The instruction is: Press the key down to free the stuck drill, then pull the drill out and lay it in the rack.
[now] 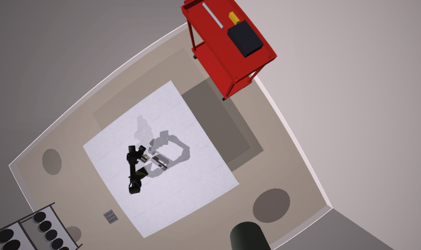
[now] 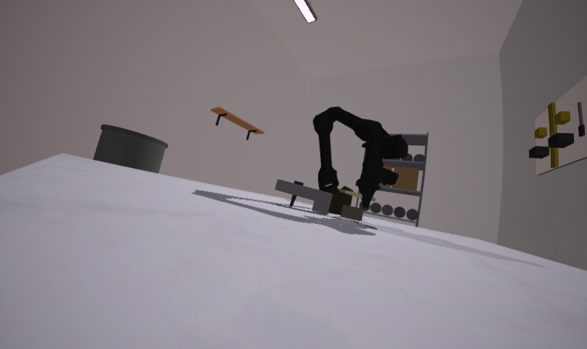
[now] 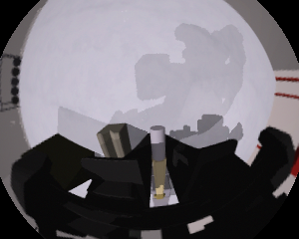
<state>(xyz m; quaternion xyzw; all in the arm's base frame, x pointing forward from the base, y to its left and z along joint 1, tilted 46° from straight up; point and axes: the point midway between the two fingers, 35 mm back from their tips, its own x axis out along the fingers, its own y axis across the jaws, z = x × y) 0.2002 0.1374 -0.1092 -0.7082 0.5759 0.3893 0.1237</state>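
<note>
Right now my gripper tip is 2 cm short of the drill, 3 cm to the left of it and 4 cm below it. Round my gripper tip: grey block (9 cm ahead, 18 cm to the right).
</note>
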